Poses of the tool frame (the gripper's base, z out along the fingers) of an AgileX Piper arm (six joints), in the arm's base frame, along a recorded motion.
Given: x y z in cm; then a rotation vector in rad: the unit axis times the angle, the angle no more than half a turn.
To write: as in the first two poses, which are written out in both.
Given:
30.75 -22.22 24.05 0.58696 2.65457 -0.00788
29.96 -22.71 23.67 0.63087 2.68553 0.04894
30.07 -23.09 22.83 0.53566 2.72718 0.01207
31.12 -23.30 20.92 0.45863 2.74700 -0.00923
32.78 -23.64 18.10 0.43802 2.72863 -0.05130
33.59 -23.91 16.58 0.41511 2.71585 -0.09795
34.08 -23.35 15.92 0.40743 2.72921 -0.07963
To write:
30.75 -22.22 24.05 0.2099 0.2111 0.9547 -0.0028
29.96 -22.71 23.67 0.1901 0.2245 0.9556 0.0174
30.07 -23.09 22.83 0.1802 0.1896 0.9652 0.0043
31.12 -23.30 20.92 0.1773 0.1621 0.9707 -0.0033
32.78 -23.64 18.10 0.1877 0.1557 0.9697 -0.0182
33.59 -23.91 16.58 0.1950 0.1481 0.9689 -0.0349
34.08 -23.35 15.92 0.1893 0.1449 0.9707 -0.0283

